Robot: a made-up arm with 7 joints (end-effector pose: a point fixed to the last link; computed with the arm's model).
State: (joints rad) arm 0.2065 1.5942 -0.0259 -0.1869 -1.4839 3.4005 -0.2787
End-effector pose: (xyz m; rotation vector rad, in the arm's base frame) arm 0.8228 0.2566 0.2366 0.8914 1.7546 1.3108
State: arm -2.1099 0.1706 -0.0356 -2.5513 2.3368 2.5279 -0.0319
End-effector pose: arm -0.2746 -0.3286 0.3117 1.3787 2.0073 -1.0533
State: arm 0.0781 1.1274 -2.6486 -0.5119 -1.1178 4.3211 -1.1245
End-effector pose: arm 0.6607 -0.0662 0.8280 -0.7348 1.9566 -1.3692
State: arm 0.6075 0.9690 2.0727 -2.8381 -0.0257 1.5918 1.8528
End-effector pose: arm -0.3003 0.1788 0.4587 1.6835 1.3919 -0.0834
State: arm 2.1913 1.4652 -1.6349 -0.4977 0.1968 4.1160 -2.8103
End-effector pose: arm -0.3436 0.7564 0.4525 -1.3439 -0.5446 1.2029
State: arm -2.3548 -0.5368 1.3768 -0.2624 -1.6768 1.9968 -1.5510
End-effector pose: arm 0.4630 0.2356 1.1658 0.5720 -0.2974 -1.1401
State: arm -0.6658 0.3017 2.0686 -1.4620 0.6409 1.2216 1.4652
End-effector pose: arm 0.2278 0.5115 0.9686 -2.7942 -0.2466 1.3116
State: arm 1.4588 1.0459 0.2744 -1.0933 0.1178 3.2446 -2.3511
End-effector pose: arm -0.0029 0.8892 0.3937 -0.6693 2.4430 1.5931
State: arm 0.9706 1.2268 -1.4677 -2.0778 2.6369 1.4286 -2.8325
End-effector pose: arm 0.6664 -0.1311 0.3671 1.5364 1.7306 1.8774
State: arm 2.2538 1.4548 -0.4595 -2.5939 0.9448 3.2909 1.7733
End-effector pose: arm 0.0970 0.3048 -0.0180 2.5570 -0.8820 1.4221
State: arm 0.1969 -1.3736 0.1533 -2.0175 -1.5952 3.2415 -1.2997
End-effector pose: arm -0.2408 0.1250 0.9238 -0.2370 0.6579 0.4381
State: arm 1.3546 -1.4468 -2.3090 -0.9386 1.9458 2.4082 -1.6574
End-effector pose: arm 0.1270 -0.8680 0.0810 -0.8192 1.5783 -2.2109
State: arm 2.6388 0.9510 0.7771 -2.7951 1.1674 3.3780 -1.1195
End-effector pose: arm -0.3139 -0.0645 0.1227 -0.1663 2.7603 -0.5331
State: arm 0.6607 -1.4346 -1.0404 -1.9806 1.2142 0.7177 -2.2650
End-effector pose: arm 0.1096 -0.5318 0.7399 0.6668 -1.6419 -1.9326
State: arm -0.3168 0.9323 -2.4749 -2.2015 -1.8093 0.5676 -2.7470
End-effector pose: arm -0.2022 -0.2485 0.8794 -0.6702 1.1558 0.1663
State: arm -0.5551 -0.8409 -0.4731 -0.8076 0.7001 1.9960 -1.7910
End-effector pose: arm -0.4662 0.0477 1.1920 0.8816 0.5404 1.2301
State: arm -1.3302 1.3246 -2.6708 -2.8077 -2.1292 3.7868 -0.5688
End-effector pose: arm -0.1781 -0.0574 0.5919 -2.1795 1.0310 1.3530
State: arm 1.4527 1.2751 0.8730 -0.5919 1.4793 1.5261 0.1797
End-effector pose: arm -0.1415 0.9655 0.4155 -0.7047 -0.7179 1.9942
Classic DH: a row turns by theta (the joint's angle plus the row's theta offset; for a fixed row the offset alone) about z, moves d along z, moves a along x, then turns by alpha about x. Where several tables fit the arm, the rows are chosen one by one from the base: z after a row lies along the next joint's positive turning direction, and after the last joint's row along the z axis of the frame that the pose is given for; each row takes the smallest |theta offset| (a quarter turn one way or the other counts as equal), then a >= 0, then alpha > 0; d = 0 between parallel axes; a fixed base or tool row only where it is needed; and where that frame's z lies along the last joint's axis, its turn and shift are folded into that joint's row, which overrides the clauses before.
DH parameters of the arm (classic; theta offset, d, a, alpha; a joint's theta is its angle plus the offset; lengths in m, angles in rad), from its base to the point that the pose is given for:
joint 1: 0 0.346 0 -1.5708
joint 2: 0 0 0 1.5708
joint 3: 0 0.425 0.11 1.5708
joint 4: 0 0 -0.096 -1.5708
joint 5: 0 0.446 0 1.5708
joint 6: 0 0 0.088 1.5708
joint 7: 0 0 0 0

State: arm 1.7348 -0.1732 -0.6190 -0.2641 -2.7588 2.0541 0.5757
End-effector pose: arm 0.0971 0.0148 1.3061 0.6641 -0.9915 1.8043
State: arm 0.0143 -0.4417 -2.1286 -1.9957 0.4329 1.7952 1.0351
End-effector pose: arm -0.4377 -0.5462 0.4776 0.1889 2.2403 -0.0033
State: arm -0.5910 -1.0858 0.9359 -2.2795 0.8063 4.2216 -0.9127
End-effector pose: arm 0.1131 0.3592 0.7449 0.4436 0.2251 2.2651
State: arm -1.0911 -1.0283 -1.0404 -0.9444 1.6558 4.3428 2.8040
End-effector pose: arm -0.5287 0.3270 0.8429 0.4074 -2.0267 -0.3139
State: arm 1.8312 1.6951 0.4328 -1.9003 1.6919 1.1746 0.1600
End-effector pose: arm -0.3605 0.1896 -0.2609 0.9920 -0.5207 -2.3054
